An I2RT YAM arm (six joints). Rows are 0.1 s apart.
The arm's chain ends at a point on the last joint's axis. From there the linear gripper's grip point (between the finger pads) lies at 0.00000 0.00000 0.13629 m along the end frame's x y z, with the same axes.
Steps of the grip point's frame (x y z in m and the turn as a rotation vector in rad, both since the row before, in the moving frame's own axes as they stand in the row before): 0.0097 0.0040 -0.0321 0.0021 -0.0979 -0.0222; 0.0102 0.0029 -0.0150 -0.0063 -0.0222 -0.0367; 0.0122 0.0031 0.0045 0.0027 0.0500 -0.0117; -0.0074 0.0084 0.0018 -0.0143 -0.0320 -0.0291
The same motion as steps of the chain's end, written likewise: 0.0230 0.0041 -0.0314 0.0021 -0.0979 -0.0222; 0.0132 0.0020 -0.0150 -0.0063 -0.0222 -0.0367; 0.0054 0.0035 0.0047 0.0027 0.0500 -0.0117; -0.0031 0.0064 0.0019 -0.0143 -0.0320 -0.0291
